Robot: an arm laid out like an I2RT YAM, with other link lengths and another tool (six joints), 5 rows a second.
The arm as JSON. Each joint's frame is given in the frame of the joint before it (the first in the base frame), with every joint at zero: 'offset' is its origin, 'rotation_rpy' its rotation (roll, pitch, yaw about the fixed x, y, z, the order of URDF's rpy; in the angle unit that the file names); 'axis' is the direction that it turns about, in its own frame. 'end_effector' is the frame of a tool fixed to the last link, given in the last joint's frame.
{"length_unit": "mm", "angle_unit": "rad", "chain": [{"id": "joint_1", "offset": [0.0, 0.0, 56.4], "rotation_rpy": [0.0, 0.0, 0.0], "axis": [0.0, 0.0, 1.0]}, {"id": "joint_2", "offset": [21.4, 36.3, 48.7], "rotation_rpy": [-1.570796, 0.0, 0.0], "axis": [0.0, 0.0, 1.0]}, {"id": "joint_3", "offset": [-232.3, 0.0, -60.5], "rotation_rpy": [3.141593, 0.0, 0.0], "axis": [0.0, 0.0, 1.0]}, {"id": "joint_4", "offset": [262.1, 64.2, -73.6], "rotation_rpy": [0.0, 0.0, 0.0], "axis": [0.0, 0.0, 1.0]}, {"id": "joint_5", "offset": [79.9, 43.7, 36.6], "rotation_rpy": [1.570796, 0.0, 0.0], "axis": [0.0, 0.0, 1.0]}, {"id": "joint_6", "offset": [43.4, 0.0, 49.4], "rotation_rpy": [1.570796, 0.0, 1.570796], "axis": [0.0, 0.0, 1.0]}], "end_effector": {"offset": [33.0, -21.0, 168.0], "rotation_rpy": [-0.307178, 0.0, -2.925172]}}
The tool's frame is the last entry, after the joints.
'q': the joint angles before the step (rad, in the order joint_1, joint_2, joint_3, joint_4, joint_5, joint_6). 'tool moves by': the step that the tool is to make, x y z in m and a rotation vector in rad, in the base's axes. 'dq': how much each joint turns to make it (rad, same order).
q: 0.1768 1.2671 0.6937 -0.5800 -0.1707 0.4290
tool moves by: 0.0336 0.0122 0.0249 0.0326 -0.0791 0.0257
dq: 0.0003 0.0436 0.0874 0.0370 -0.0275 -0.0150
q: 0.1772 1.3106 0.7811 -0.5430 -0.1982 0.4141
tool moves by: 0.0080 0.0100 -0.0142 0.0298 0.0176 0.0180
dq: 0.0017 0.0819 0.0158 0.0543 -0.0363 0.0010
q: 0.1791 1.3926 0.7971 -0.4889 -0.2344 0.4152
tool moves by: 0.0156 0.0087 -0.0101 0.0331 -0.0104 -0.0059
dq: 0.0025 0.0808 0.0186 0.0839 -0.0230 0.0227
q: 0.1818 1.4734 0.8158 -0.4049 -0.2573 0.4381
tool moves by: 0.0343 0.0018 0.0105 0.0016 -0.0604 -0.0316
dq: 0.0029 0.0775 0.0790 0.0644 0.0259 0.0255
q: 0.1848 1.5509 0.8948 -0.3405 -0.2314 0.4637
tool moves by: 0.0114 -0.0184 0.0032 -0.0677 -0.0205 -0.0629
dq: -0.0003 0.0210 0.0285 0.0028 0.0931 0.0141
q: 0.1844 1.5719 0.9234 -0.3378 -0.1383 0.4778
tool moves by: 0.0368 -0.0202 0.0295 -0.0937 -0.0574 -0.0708
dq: 0.0001 0.0706 0.1551 -0.0452 0.1247 0.0000
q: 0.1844 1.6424 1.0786 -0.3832 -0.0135 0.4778
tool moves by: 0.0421 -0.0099 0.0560 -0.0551 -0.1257 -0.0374
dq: 0.0001 0.0294 0.1544 -0.0109 0.0835 -0.0195
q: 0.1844 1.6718 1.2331 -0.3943 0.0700 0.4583
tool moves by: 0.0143 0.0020 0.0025 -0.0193 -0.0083 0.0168
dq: 0.0000 0.0522 0.0596 -0.0008 0.0038 -0.0263
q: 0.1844 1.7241 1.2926 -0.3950 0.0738 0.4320
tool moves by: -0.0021 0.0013 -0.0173 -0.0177 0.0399 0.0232
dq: -0.0003 0.0340 0.0018 -0.0087 -0.0080 -0.0243
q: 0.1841 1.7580 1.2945 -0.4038 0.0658 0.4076
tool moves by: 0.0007 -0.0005 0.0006 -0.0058 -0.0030 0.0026
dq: 0.0000 0.0002 -0.0002 0.0027 0.0030 -0.0061
